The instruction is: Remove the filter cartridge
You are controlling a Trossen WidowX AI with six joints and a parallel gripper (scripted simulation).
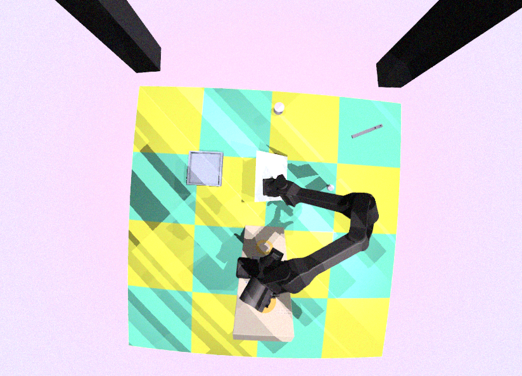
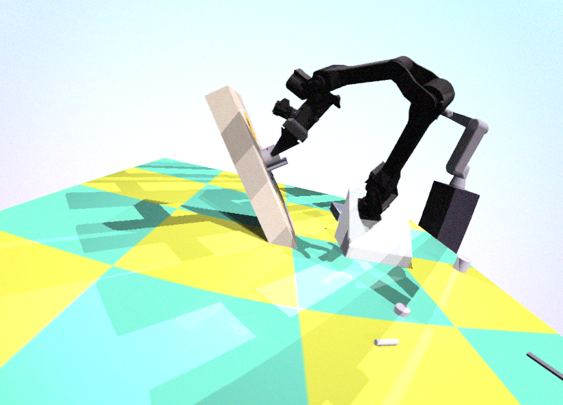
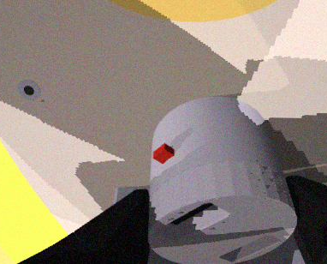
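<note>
My gripper tip is 4 cm short of the beige service panel and 3 cm above it. Round my gripper tip: short peg 20 cm behind, 41 cm to the left, 20 cm below; then grey tray 39 cm behind, 25 cm to the right, 20 cm below; then round filter cartridge right at my gripper tip.
</note>
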